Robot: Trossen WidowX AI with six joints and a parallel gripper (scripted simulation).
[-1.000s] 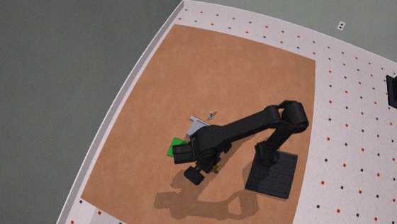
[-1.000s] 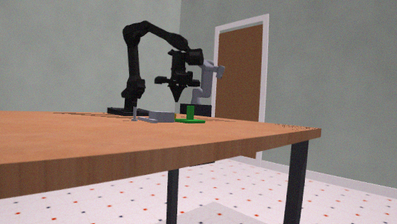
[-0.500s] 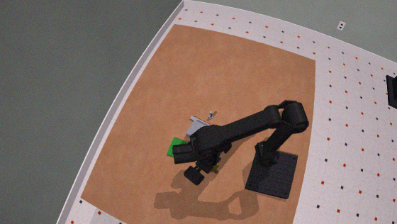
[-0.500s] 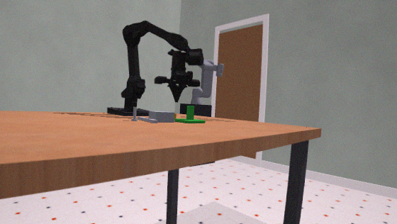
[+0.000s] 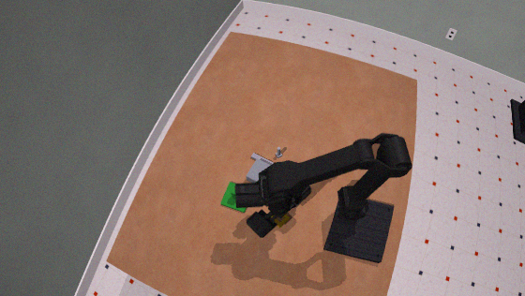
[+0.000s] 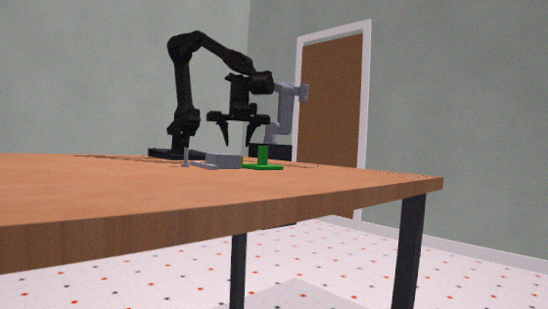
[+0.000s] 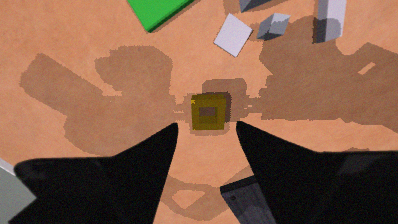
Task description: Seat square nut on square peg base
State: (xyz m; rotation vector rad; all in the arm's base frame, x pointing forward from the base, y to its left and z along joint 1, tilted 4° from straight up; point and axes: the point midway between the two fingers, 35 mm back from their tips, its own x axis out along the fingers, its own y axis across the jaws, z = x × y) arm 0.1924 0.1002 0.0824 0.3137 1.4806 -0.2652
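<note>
Right now the grey square plate is 7 cm ahead of my hand, 6 cm to the right of it and 9 cm below it. Also, from my hand: grey pin (9 cm ahead, 20 cm to the right, 7 cm below); grey block (11 cm ahead, 11 cm to the right, 7 cm below).
</note>
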